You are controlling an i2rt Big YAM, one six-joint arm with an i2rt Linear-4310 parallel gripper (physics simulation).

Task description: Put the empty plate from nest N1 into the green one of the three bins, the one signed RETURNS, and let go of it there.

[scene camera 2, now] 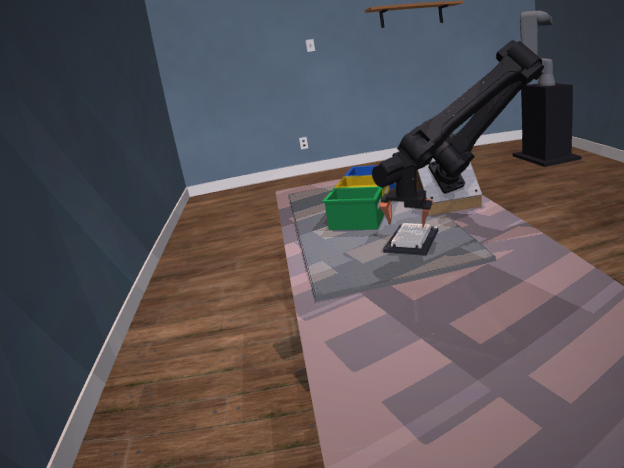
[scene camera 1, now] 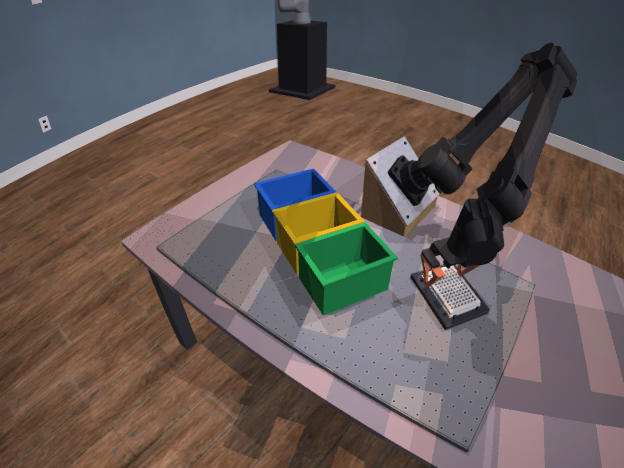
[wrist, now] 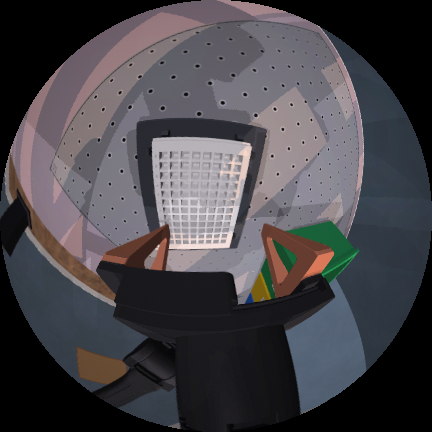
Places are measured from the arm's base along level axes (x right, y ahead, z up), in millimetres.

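Where they show: gripper, fingertip midpoint: point(scene camera 2: 406, 225) point(scene camera 1: 443, 280) point(wrist: 216, 228); arm's base at its link origin: point(scene camera 2: 446, 175) point(scene camera 1: 406, 181).
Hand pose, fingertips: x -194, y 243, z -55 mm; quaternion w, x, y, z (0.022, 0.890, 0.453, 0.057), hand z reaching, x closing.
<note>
Each offset is from my fingertips to the top centre of the thing. "*": to the spot under its first point. Level surfaces: height alone.
The white plate with a grid of wells {* dy +11, dx -41, dz -15 mm} point(scene camera 1: 456, 294) point(scene camera 2: 412, 235) point(wrist: 200, 192) lies flat in its dark nest {* dy +85, dx -48, dz -28 mm} point(scene camera 1: 447, 323) point(scene camera 2: 403, 250) point(wrist: 200, 126). My gripper point(scene camera 1: 446, 279) point(scene camera 2: 406, 225) point(wrist: 216, 228) is open and points down, a little above the plate's end nearest the arm's base. Nothing is between its orange fingers. The green bin point(scene camera 1: 355, 289) point(scene camera 2: 353, 214) point(wrist: 327, 240) stands to the side of the nest, and its inside looks empty in the first scene view. Its RETURNS sign and the N1 label cannot be read.
The yellow bin point(scene camera 1: 304, 221) point(scene camera 2: 356, 180) point(wrist: 260, 288) and the blue bin point(scene camera 1: 294, 186) point(scene camera 2: 363, 170) point(wrist: 249, 299) stand in a row with the green one on the perforated board {dz -40 mm} point(scene camera 1: 362, 352) point(scene camera 2: 347, 287) point(wrist: 290, 65). The arm's slanted mount point(scene camera 1: 383, 201) point(scene camera 2: 456, 204) stands behind the nest.
</note>
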